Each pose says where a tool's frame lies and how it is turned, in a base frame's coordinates. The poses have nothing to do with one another.
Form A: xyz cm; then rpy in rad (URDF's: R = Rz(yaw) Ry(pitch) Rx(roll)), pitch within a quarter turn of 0, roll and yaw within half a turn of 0.
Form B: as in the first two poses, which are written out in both.
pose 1, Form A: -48.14 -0.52 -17.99 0.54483 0.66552 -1.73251
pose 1, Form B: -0.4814 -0.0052 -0.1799 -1.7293 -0.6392 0.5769
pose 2, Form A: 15.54 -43.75 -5.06 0.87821 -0.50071 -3.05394
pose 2, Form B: 0.1554 -0.4375 -0.0506 -2.6899 0.2403 -0.9561
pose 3, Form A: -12.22 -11.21 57.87 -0.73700 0.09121 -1.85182
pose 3, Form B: -0.1222 -0.1121 0.5787 -1.9332 0.6777 0.3283
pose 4, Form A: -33.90 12.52 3.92 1.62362 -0.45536 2.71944
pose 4, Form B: -0.3390 0.1252 0.0392 -2.6657 0.3984 -1.6223
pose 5, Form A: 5.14 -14.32 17.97 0.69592 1.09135 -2.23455
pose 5, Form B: 0.0514 -0.1432 0.1797 -2.4121 -1.1797 0.3800
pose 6, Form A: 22.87 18.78 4.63 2.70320 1.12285 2.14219
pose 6, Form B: 0.2287 0.1878 0.0463 -1.9704 0.9246 2.2801
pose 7, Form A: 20.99 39.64 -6.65 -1.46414 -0.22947 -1.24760
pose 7, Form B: 0.2099 0.3964 -0.0665 -0.5095 1.2087 -1.2738
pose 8, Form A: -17.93 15.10 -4.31 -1.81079 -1.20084 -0.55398
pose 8, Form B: -0.1793 0.1510 -0.0431 -1.1260 0.7747 -1.6913
